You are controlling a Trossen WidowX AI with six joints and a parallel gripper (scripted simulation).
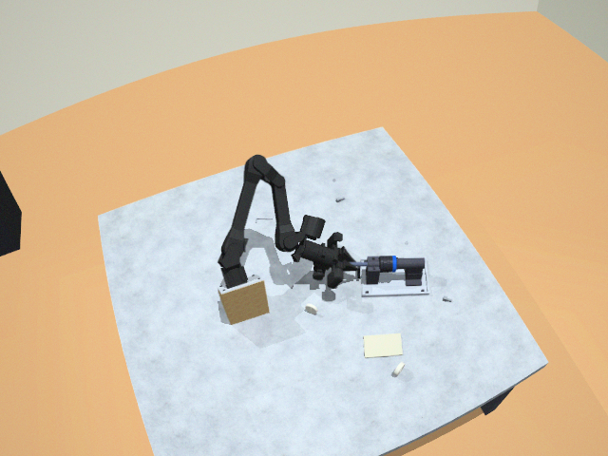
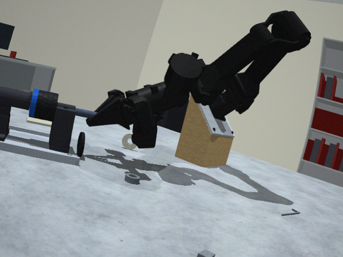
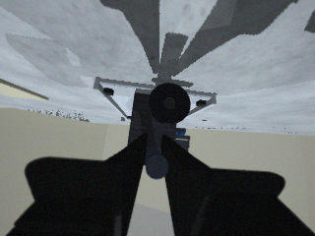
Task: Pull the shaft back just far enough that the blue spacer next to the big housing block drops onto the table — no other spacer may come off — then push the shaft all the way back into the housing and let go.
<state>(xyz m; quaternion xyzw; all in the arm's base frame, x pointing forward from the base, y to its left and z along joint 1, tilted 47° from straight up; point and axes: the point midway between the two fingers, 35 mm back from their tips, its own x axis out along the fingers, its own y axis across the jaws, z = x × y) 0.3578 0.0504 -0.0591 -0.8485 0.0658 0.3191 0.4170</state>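
Right now my gripper tip is 40 mm above the black disc, 10 mm to the right of it and 10 mm short of it. Round my gripper tip: grey ring: 130 mm to the left, 60 mm below, 20 mm behind; blue spacer: 110 mm ahead, 40 mm to the right, 20 mm above; dark shaft: 50 mm ahead, 20 mm to the right, 20 mm above.
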